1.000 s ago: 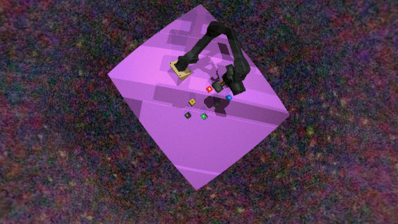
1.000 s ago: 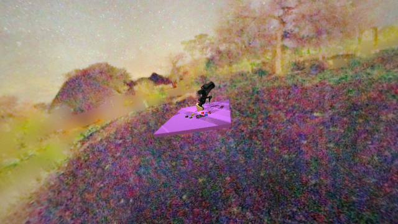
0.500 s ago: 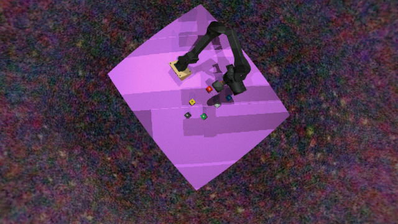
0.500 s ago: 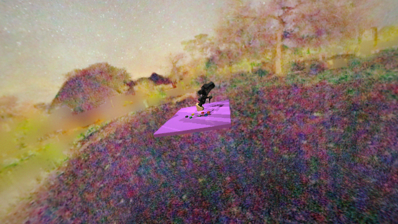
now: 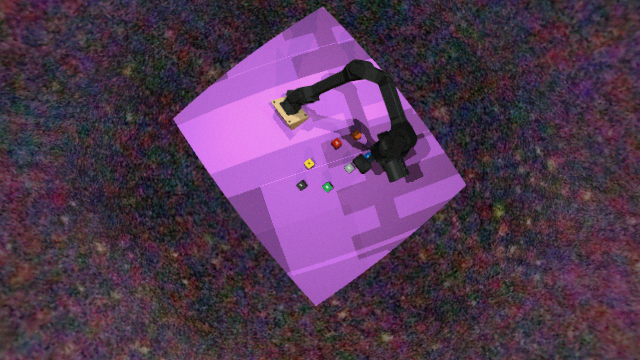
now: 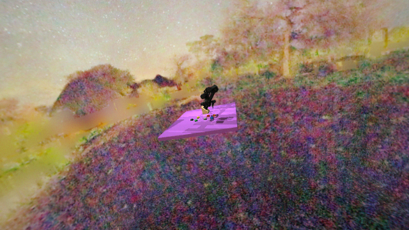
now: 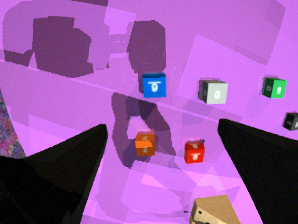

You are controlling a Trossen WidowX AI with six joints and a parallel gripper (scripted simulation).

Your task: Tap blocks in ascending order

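Now: the grey block 90 mm to the right of my gripper tip and 120 mm below it. The rest, counted from my gripper tip: blue block 10 mm ahead, 120 mm below; then red block 120 mm behind, 70 mm to the right, 120 mm below; then orange block 100 mm behind, 20 mm to the left, 120 mm below.
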